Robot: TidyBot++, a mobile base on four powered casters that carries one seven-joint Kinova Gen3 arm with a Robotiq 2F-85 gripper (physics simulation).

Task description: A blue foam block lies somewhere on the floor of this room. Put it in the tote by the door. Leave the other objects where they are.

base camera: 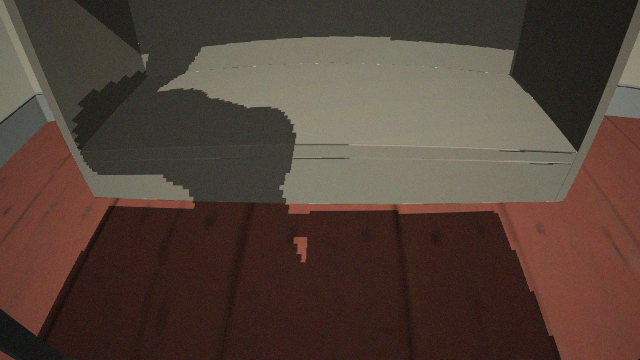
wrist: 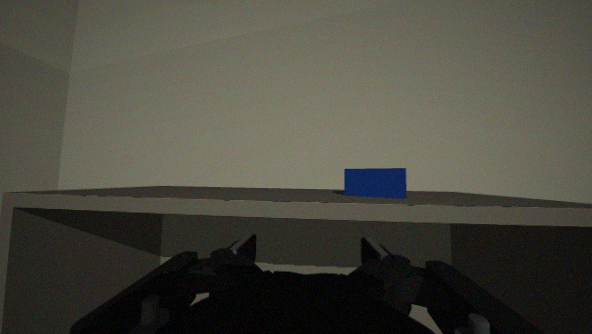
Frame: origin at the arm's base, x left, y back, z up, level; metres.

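Where they show: gripper, fingertip midpoint: [wrist: 307, 248].
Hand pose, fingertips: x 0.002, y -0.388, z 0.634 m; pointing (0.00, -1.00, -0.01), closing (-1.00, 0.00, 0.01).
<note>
After its pixels a point has its place.
A blue block [wrist: 375, 183] {x -0.102, y -0.531, z 0.685 m} sits on the top board of a grey open-fronted shelf unit, right of the middle in the wrist view. Whether it is foam cannot be told. My gripper [wrist: 307, 248] {x 0.002, y -0.389, z 0.634 m} is open, with nothing between its fingers. Its fingertips show in front of the shelf's opening, lower in the view than the block and to its left. No block shows on the floor in the base camera view, and the tote does not show in either view.
The shelf unit [base camera: 430, 182] {x -0.114, y -0.450, z -0.356 m} [wrist: 300, 210] {x 0.012, y -0.451, z 0.653 m} stands close in front of the base, against the wall [wrist: 250, 100] {x 0.189, y -0.771, z 0.932 m}. Its side panels reach forward at left and right. Skirting [base camera: 22, 127] {x 0.828, y -0.663, z -0.358 m} runs beside it. A dark shadow lies on the red plank floor [base camera: 565, 260] {x -0.311, y -0.333, z -0.397 m}.
</note>
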